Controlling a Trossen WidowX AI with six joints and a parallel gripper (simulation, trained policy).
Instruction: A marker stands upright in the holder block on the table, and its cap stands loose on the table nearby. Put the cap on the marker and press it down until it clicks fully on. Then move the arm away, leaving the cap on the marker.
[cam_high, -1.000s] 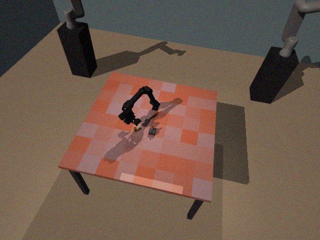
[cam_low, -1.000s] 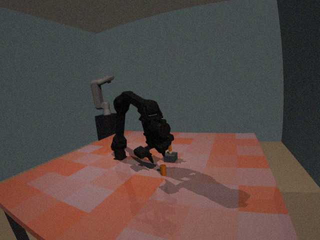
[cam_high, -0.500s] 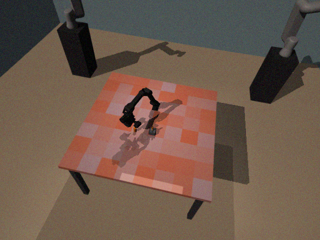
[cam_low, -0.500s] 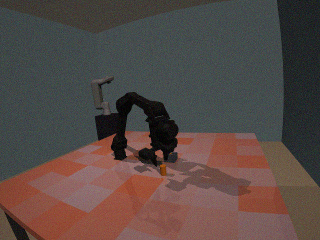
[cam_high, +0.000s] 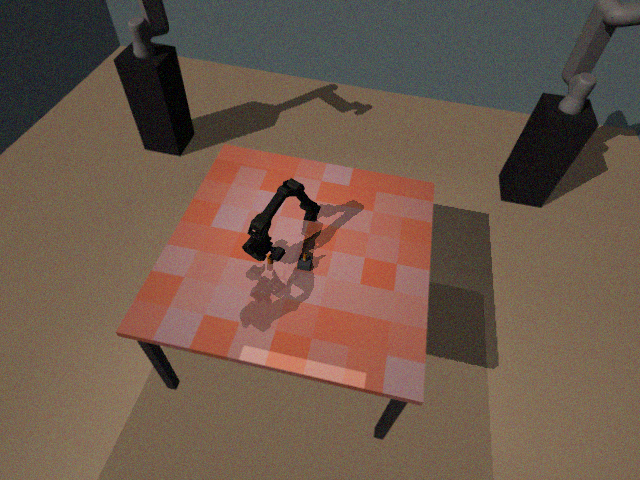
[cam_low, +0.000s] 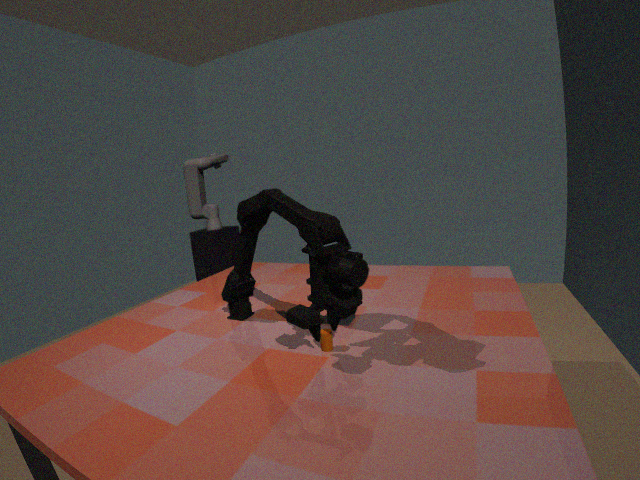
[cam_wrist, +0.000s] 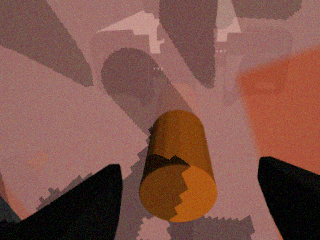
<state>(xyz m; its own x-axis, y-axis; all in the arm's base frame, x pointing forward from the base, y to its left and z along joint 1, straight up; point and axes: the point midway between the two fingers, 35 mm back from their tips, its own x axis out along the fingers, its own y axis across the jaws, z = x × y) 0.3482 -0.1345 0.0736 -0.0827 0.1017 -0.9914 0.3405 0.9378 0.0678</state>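
The orange cap lies 2 cm below my gripper tip and 1 cm to the left of it. The rest, counted from my gripper tip: dark grey holder block: 17 cm to the left, 3 cm behind, 2 cm below; then pale tip: 17 cm to the left, 3 cm behind, 1 cm above; then orange marker: 17 cm to the left, 4 cm above, 3 cm behind.
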